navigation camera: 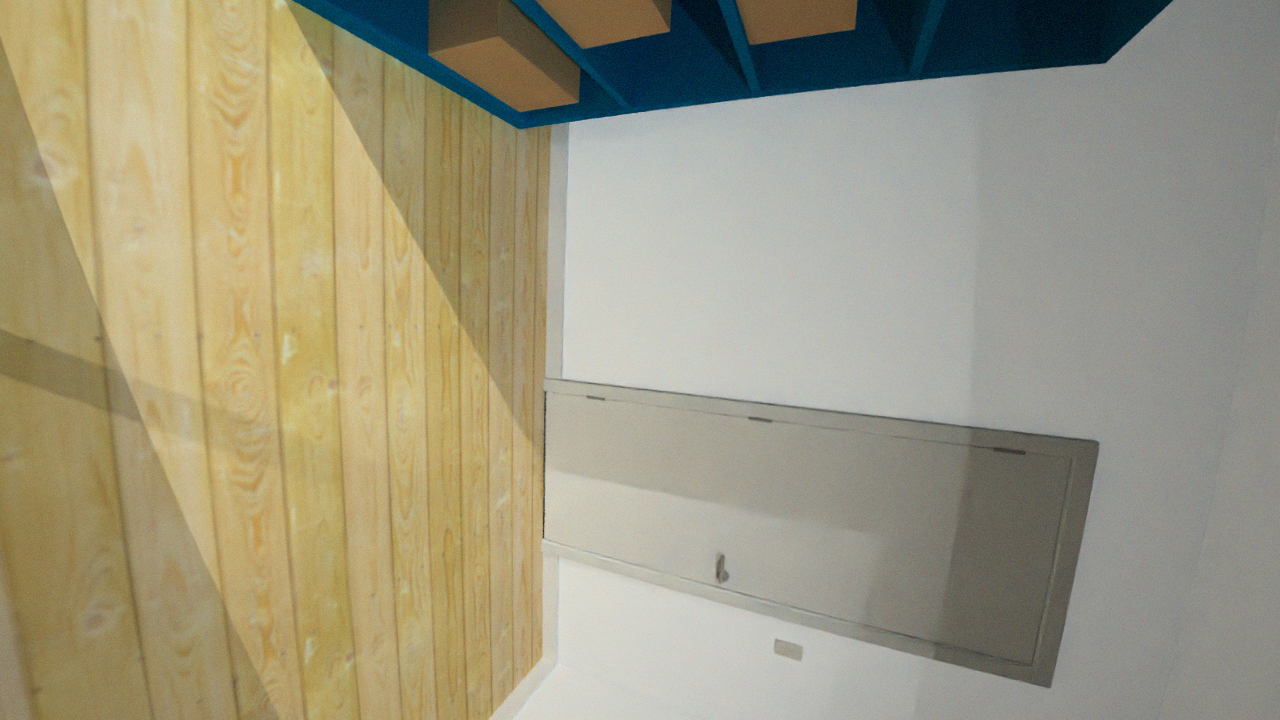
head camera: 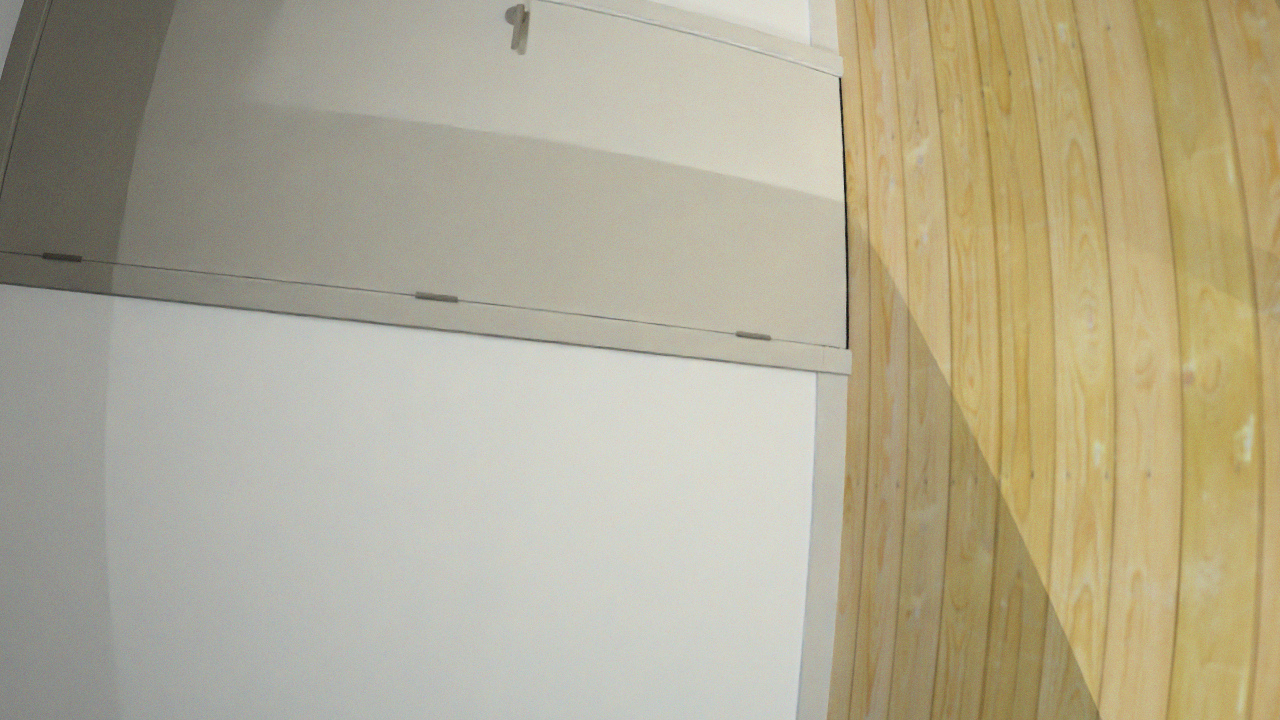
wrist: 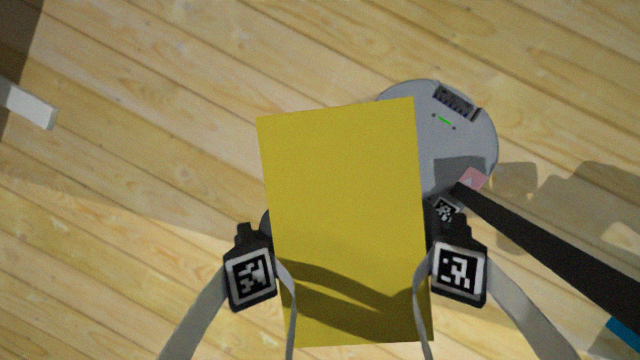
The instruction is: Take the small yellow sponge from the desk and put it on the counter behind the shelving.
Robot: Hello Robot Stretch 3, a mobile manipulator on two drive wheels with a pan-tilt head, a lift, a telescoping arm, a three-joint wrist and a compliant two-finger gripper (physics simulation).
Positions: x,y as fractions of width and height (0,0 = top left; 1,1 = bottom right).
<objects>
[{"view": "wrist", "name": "my gripper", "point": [0.54,0.63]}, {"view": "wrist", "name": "yellow sponge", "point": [0.54,0.52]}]
</objects>
